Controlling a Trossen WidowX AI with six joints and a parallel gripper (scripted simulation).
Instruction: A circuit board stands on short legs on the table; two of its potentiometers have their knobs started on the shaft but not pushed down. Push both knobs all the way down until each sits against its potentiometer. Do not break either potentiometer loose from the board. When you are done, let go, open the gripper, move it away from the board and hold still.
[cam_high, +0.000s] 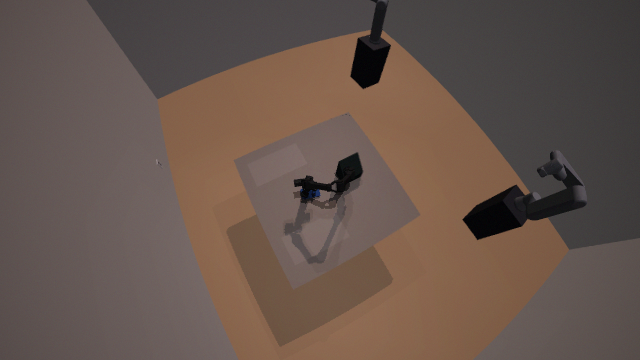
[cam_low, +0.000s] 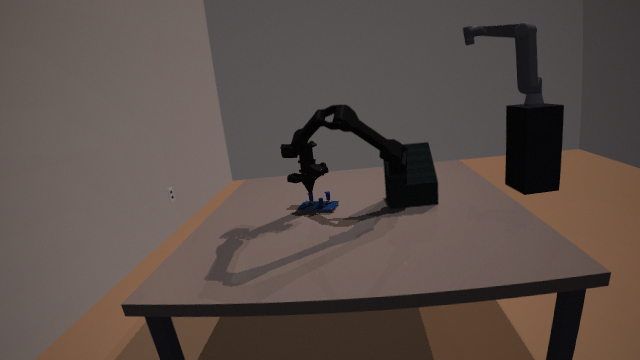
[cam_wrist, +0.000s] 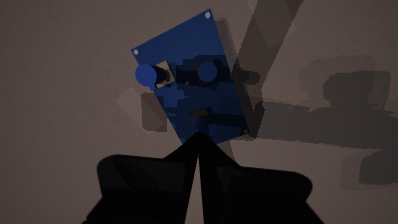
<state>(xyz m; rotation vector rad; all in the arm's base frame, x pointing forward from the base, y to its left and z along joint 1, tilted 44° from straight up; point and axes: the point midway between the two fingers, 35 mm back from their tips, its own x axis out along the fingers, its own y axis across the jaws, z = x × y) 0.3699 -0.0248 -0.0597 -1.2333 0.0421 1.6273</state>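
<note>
My gripper tip is now 10 mm above the knob.
</note>
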